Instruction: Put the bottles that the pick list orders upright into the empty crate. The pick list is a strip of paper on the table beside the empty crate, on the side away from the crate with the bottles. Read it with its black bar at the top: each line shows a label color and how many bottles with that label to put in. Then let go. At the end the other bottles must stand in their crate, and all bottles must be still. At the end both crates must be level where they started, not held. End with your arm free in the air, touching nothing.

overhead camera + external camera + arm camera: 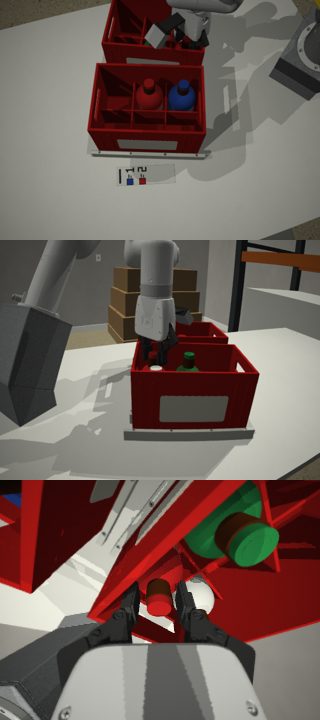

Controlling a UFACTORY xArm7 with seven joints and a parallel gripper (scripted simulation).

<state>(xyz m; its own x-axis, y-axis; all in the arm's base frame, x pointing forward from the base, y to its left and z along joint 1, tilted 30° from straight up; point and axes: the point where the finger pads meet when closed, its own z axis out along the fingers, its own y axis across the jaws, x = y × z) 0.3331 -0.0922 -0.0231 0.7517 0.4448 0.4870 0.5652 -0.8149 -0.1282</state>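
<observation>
Now: the green bottle 9 cm ahead of my hand, 7 cm below it and 1 cm to the right of it. From my hand the other things lie so: red bottle: 13 cm to the left, 11 cm ahead, 7 cm below; then white bottle: 9 cm to the right, 7 cm below, 1 cm behind; then blue bottle: 14 cm to the left, 7 cm below, 2 cm ahead.
</observation>
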